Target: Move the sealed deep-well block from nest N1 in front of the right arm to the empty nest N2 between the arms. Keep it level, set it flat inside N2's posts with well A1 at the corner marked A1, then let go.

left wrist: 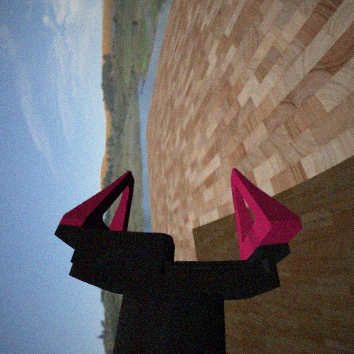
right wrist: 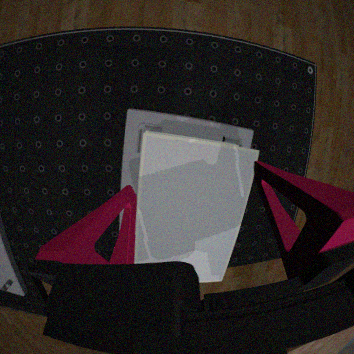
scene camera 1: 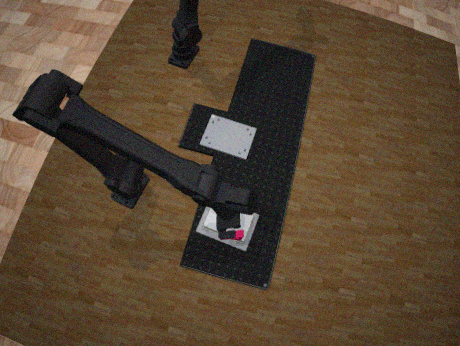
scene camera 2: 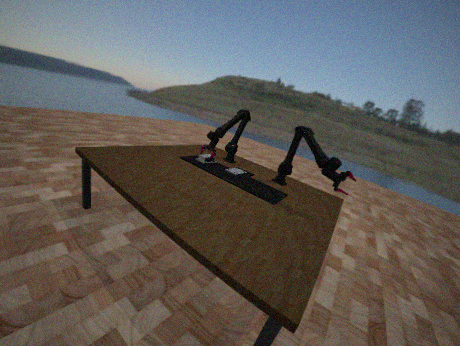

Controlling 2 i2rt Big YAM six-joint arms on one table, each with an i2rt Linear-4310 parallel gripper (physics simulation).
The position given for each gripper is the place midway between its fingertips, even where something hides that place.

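Left gripper (left wrist: 180,173): open, holds nothing.
Right gripper (right wrist: 191,179): holds a white block (right wrist: 192,192). The block is out of frame in the left wrist view.
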